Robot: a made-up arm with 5 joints.
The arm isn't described. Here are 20 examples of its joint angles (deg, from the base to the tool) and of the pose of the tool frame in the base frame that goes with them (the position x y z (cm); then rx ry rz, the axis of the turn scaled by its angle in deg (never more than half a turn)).
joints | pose
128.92 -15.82 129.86 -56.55 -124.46 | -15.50 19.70 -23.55 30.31 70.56 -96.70
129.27 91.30 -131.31 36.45 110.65 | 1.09 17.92 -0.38 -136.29 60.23 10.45
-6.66 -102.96 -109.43 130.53 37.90 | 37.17 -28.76 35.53 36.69 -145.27 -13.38
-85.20 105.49 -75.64 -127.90 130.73 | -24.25 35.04 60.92 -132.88 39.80 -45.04
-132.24 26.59 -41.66 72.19 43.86 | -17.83 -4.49 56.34 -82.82 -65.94 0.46
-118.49 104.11 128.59 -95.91 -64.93 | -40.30 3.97 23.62 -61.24 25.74 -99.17
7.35 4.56 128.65 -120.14 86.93 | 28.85 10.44 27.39 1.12 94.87 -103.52
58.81 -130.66 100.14 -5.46 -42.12 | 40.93 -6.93 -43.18 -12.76 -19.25 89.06
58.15 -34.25 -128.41 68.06 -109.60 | 18.90 -8.30 5.84 -130.26 59.08 59.33
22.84 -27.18 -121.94 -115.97 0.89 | 24.56 3.83 -14.60 26.14 51.65 -134.09
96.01 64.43 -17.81 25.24 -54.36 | -8.28 30.84 -30.74 -11.61 118.58 -58.10
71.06 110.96 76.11 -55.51 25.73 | 40.03 -2.17 -50.99 50.62 -66.16 -79.56
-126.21 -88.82 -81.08 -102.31 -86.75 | -30.28 -17.71 44.49 161.29 -14.91 -60.79
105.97 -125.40 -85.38 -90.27 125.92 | 13.25 -44.35 -40.25 13.00 109.59 60.39
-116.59 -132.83 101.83 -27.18 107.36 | -16.55 10.43 58.23 -148.10 86.61 9.26
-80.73 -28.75 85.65 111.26 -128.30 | -13.78 -20.08 71.31 -48.99 56.16 27.05
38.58 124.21 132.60 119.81 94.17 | 13.27 -2.87 -11.93 34.34 74.26 -43.86
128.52 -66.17 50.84 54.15 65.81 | -19.87 -8.94 -62.74 -22.53 59.03 157.13
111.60 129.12 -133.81 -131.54 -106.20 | 10.27 21.10 -46.16 19.31 -38.31 -71.06
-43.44 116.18 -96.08 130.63 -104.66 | 20.19 26.04 22.91 38.97 -79.42 -4.37
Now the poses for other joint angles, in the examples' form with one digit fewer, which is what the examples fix.
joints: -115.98 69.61 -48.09 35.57 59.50
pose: -4.5 29.9 50.0 -60.9 -67.5 99.1
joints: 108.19 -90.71 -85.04 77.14 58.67
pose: 16.5 -35.2 -38.6 26.4 -81.7 -29.7
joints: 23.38 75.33 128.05 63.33 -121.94
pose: 57.8 -22.1 -7.5 -18.6 30.3 116.0
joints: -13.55 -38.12 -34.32 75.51 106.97
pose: 58.3 -38.0 8.9 -45.8 116.3 66.5
